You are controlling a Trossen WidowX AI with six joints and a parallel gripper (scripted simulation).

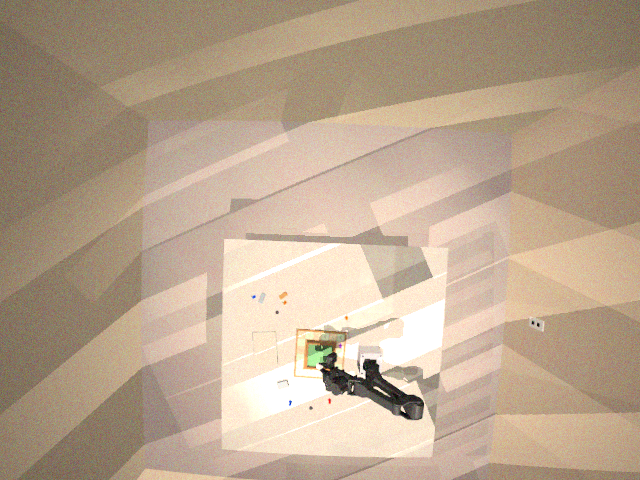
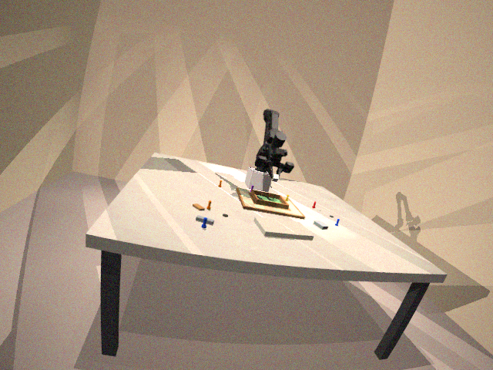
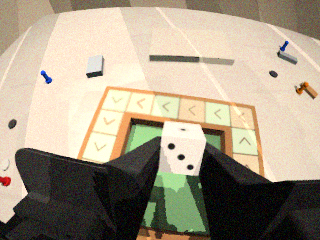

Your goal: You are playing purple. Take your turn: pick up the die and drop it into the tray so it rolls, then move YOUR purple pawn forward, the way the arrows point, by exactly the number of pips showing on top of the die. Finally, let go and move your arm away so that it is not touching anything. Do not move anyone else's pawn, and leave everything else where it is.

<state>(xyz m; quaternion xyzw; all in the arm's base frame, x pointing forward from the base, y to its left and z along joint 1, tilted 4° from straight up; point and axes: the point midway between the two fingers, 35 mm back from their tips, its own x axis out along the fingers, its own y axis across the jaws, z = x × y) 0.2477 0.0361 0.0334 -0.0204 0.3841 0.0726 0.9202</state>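
My gripper tip is right at the white die. Round my gripper tip: green tray 120 mm below; then purple pawn 110 mm behind, 80 mm to the right, 100 mm below; then yellow pawn 80 mm behind, 100 mm to the left, 100 mm below.
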